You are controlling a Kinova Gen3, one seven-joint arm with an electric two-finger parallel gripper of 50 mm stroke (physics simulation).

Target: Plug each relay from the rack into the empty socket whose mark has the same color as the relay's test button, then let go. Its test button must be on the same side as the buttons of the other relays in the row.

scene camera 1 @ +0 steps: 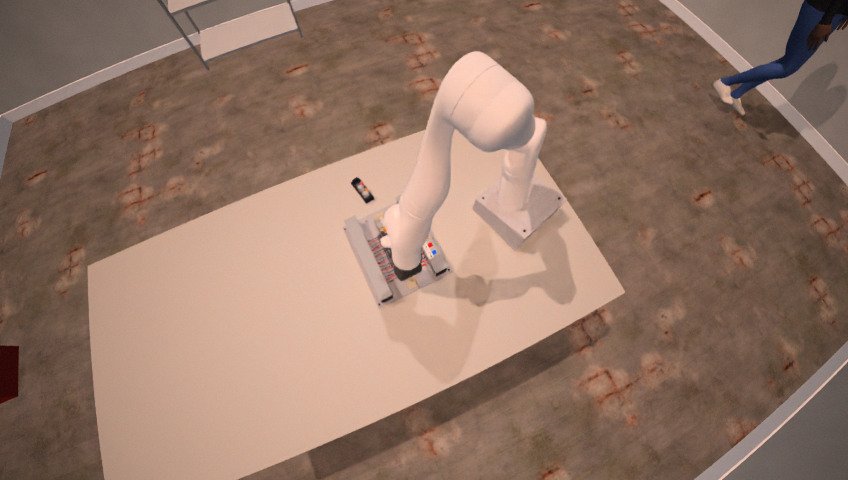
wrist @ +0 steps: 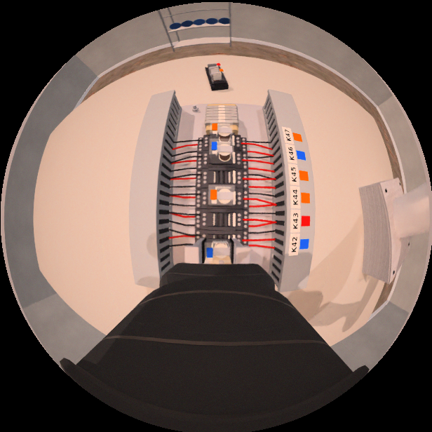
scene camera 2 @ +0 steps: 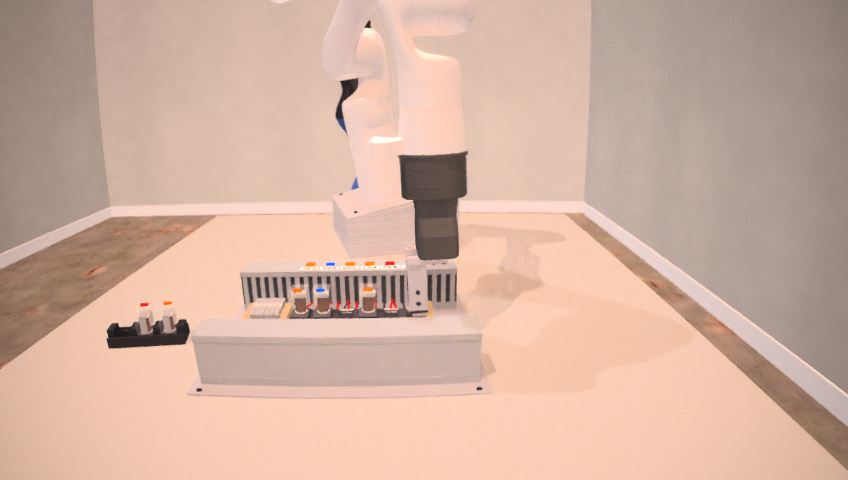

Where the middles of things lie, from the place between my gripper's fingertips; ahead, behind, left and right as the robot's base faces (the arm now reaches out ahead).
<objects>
I see the black rack [scene camera 2: 118,337] 40 mm ahead of my hand, 350 mm to the right of it and 40 mm below it.
</objects>
